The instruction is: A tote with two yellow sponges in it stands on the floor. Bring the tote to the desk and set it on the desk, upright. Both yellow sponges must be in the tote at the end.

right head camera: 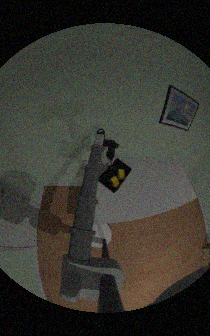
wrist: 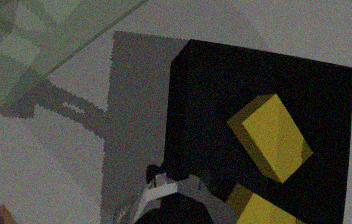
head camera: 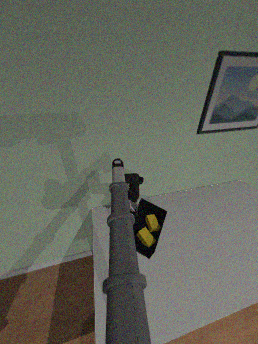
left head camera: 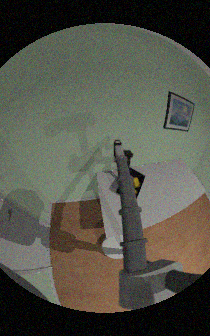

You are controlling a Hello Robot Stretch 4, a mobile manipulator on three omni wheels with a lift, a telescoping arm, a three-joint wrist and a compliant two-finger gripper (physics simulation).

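The black tote (head camera: 160, 213) (left head camera: 141, 176) (right head camera: 106, 178) (wrist: 215, 75) is roughly upright, turned at an angle, over the left part of the light grey desk (head camera: 210, 240) (left head camera: 170, 190) (right head camera: 155, 190) (wrist: 300, 25). Its shadow falls on the desk beside it, and it seems held a little above the top; its underside is hidden. One yellow sponge (head camera: 152, 222) (right head camera: 121, 173) (wrist: 277, 137) and the other yellow sponge (head camera: 146, 237) (right head camera: 115, 181) (wrist: 260, 212) lie inside. My gripper (head camera: 134, 204) (right head camera: 108, 161) (wrist: 178, 171) is shut on the tote's near-left wall.
The telescoping arm (head camera: 122, 245) (left head camera: 129, 200) (right head camera: 86, 200) reaches across the desk's left end and hides part of the tote. A green wall (head camera: 75, 60) with a framed picture (head camera: 234, 92) (left head camera: 179, 112) (right head camera: 179, 108) stands behind the desk. Wooden floor (left head camera: 165, 250) (right head camera: 155, 250) lies in front.
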